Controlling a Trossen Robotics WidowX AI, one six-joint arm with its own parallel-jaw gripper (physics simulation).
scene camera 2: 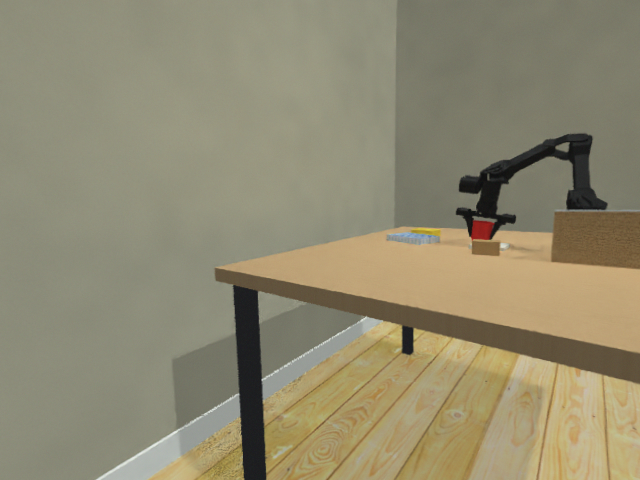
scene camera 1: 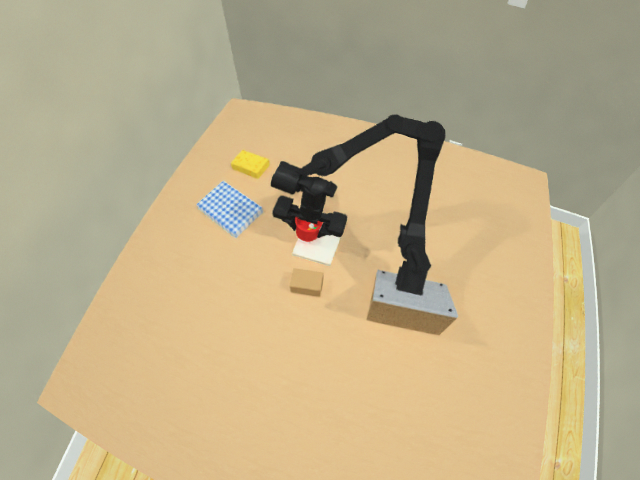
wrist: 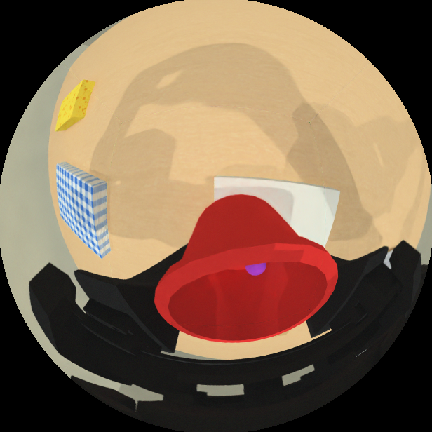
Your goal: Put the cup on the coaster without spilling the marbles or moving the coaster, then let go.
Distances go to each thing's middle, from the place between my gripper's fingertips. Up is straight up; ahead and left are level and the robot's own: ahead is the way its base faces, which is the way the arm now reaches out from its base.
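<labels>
The white square coaster (scene camera 1: 321, 250) is 3 cm behind my hand, 1 cm to the left of it and 2 cm below it. I also see the brown block (scene camera 1: 306, 282), which sits 14 cm to the left of my hand, 5 cm behind it and 1 cm below it; going by their middles, it is the farthest from my hand of the things named here. As for the red cup (wrist: 208, 294), it is 1 cm to the right of my hand and 3 cm above it.
</labels>
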